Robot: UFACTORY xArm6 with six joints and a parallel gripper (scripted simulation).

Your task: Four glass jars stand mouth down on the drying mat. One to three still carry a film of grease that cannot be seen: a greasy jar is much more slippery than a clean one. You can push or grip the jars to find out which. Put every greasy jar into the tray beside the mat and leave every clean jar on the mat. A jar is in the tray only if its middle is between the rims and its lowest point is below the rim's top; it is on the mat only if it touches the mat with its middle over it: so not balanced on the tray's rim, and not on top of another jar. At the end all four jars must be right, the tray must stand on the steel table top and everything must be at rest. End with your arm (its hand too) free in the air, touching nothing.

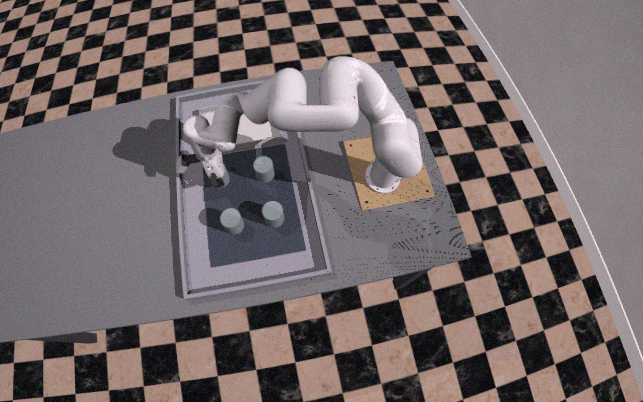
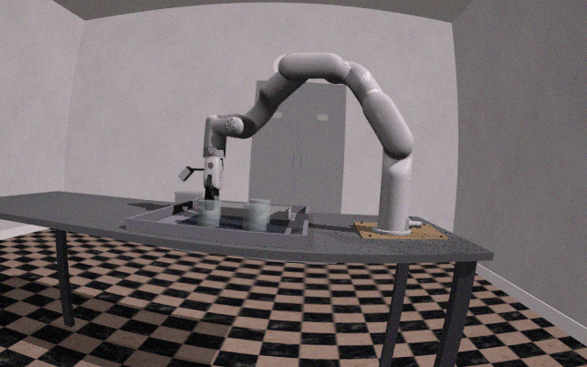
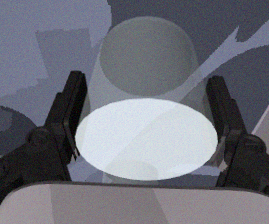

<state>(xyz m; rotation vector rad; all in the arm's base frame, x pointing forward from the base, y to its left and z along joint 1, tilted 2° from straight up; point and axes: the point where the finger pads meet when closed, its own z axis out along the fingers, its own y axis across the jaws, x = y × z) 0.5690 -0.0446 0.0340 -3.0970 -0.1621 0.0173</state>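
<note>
Right now my hand is 7 cm past the white tray, 23 cm to the left of it and 4 cm above it. Round my hand: raised grey frame (8 cm behind, 1 cm to the right, 5 cm below); dark drying mat (10 cm behind, 9 cm to the left, 4 cm below).
</note>
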